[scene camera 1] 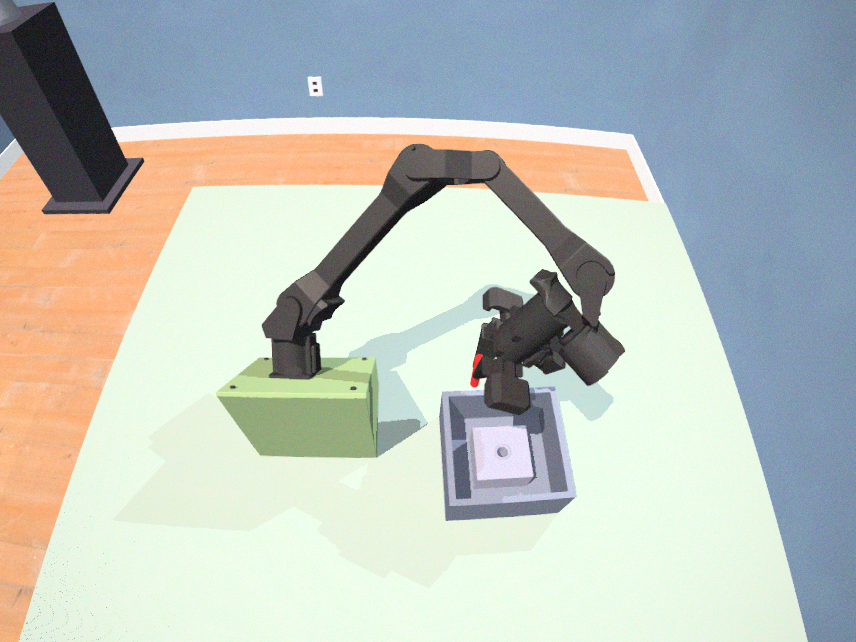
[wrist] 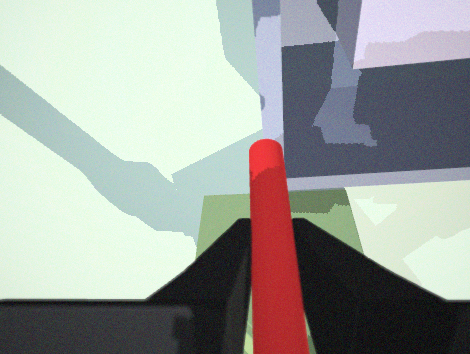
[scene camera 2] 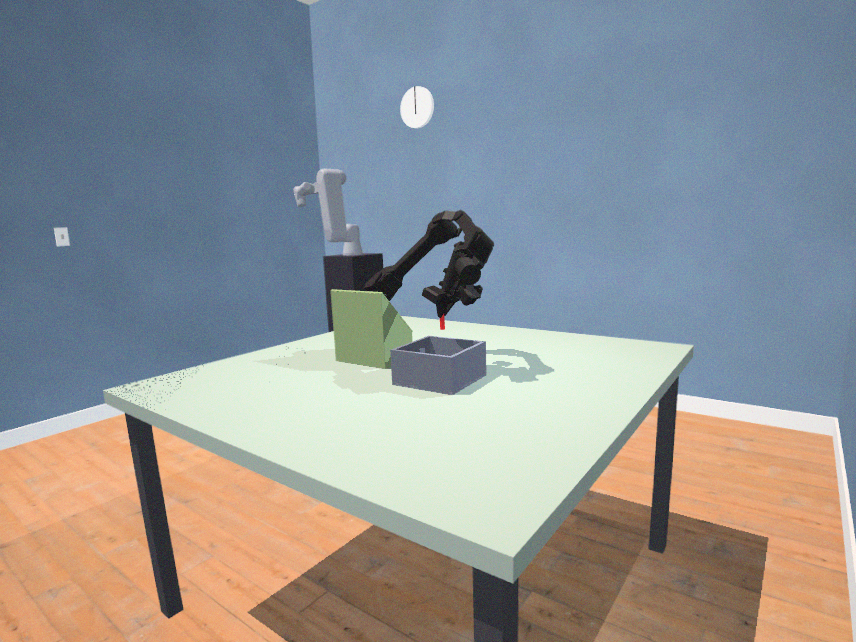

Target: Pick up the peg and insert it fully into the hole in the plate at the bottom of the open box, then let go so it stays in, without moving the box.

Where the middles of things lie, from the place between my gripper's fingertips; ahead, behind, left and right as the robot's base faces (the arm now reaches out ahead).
I see my gripper 60 mm short of the grey-blue box (scene camera 1: 551, 489), 90 mm to the left of it and 110 mm above it.
